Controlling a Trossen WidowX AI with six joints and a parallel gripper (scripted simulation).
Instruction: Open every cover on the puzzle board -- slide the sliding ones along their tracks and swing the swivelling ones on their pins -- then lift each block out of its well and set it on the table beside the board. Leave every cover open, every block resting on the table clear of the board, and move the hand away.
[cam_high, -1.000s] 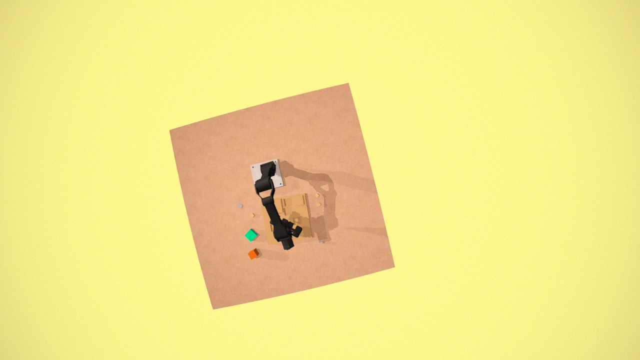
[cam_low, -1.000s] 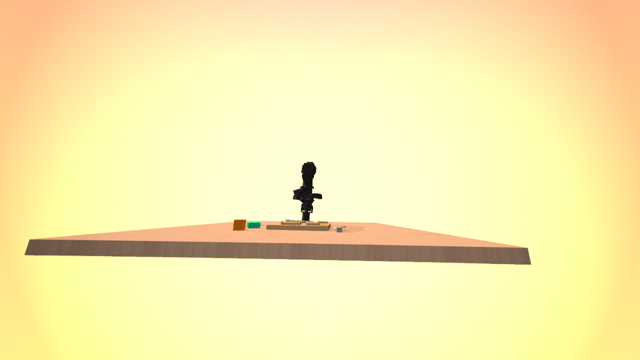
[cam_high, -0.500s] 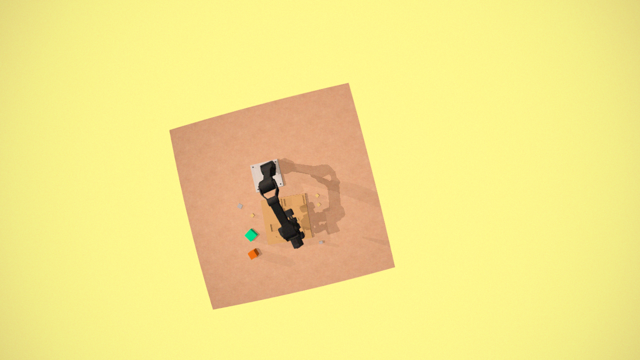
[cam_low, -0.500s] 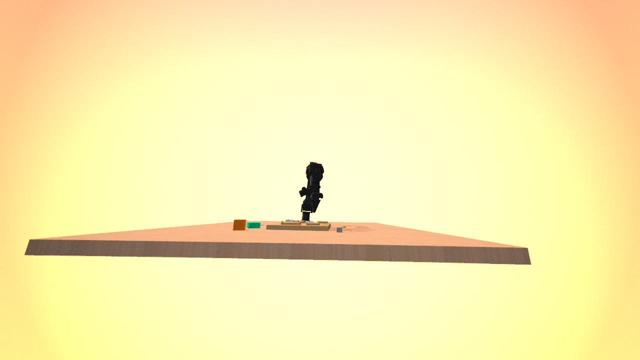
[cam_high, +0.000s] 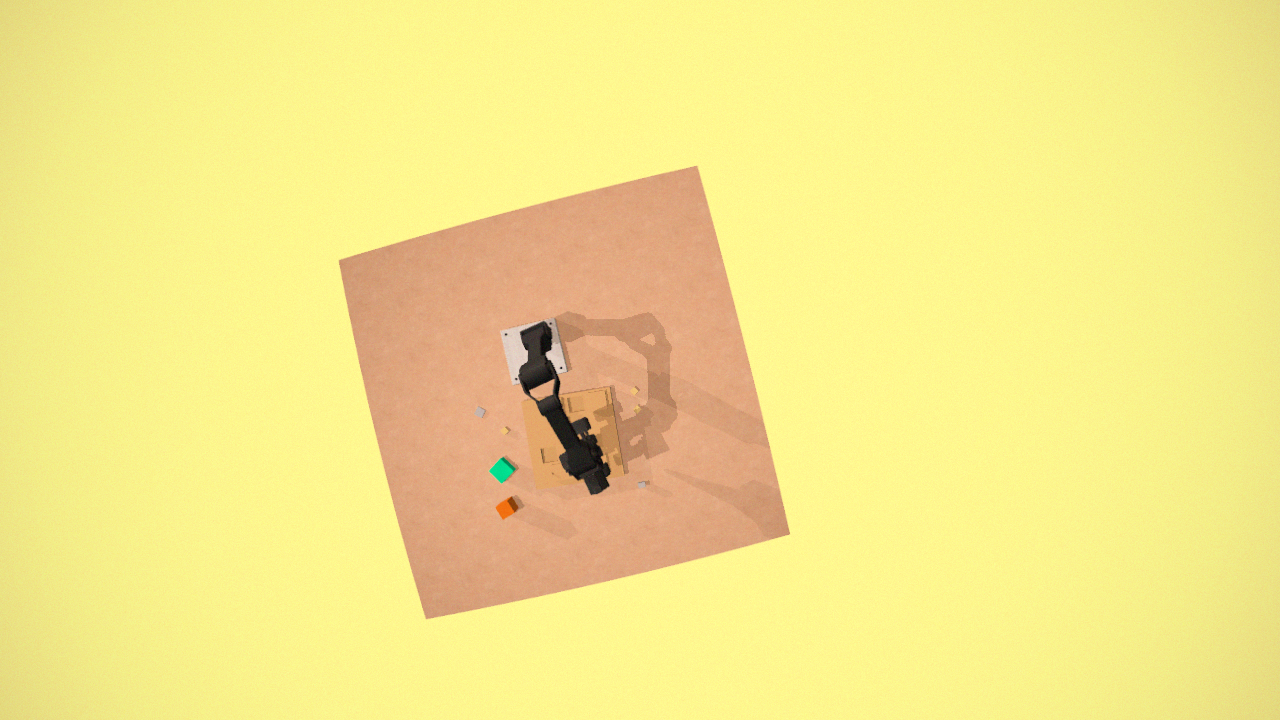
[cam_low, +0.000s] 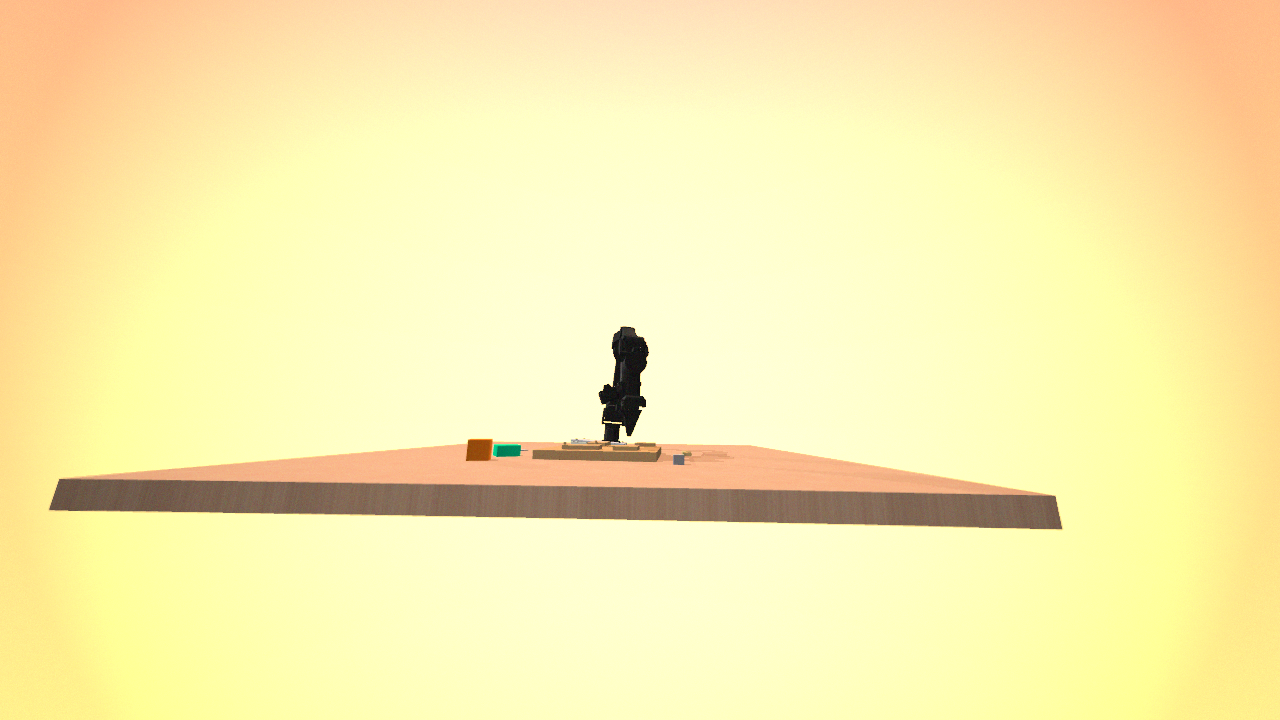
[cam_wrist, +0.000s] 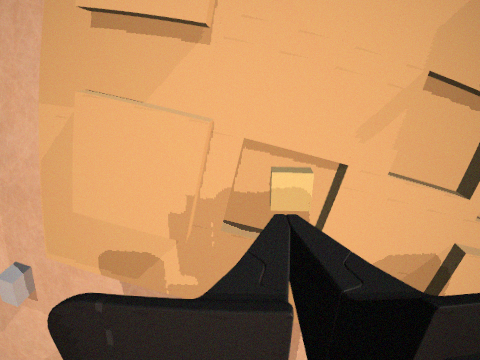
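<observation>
My gripper tip is now 5 cm to the left of the tan puzzle board, 3 cm past it and 3 cm above it. The rest, counted from my gripper tip: grey cube (18 cm ahead, 12 cm to the left, 4 cm below); green block (32 cm to the right, 4 cm below, 2 cm ahead); orange block (33 cm to the right, 15 cm ahead, 3 cm below).
</observation>
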